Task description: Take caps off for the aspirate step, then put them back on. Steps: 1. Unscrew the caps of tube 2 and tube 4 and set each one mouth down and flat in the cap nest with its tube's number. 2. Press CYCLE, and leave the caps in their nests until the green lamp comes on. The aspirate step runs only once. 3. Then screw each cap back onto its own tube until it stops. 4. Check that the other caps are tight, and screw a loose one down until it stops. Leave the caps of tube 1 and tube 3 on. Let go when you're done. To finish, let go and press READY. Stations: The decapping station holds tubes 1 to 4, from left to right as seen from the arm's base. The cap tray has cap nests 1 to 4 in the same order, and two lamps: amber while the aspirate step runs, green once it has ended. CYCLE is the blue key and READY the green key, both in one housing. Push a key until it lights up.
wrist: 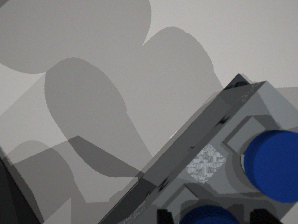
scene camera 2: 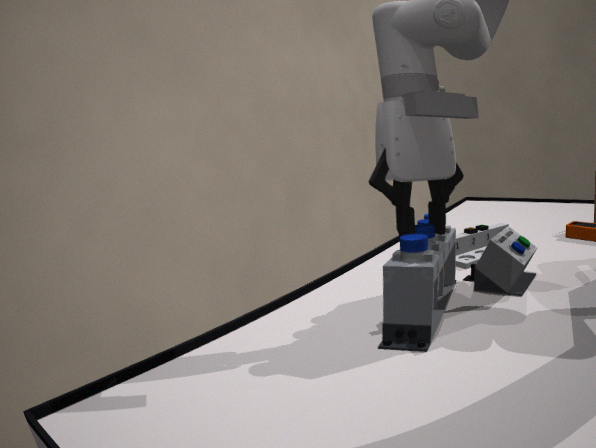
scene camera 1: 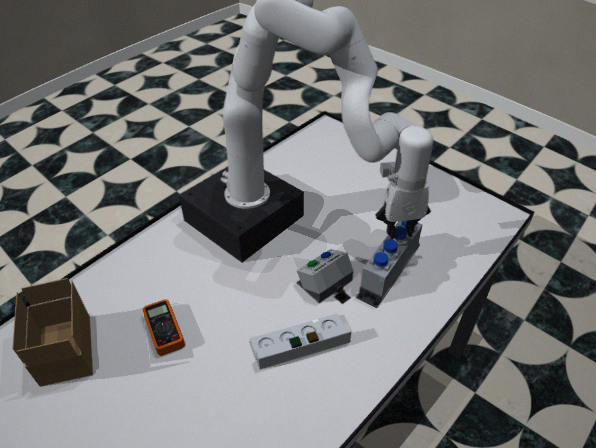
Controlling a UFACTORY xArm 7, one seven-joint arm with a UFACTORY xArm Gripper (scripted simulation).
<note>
In view: the gripper [scene camera 2: 422, 235], a cardboard box [scene camera 1: 49, 322] and a key housing [scene camera 2: 499, 262].
The gripper shows as well in scene camera 1 [scene camera 1: 399, 234]. The key housing shows as well in scene camera 1 [scene camera 1: 330, 274]. The wrist view does not show the cardboard box: it is out of frame.
</note>
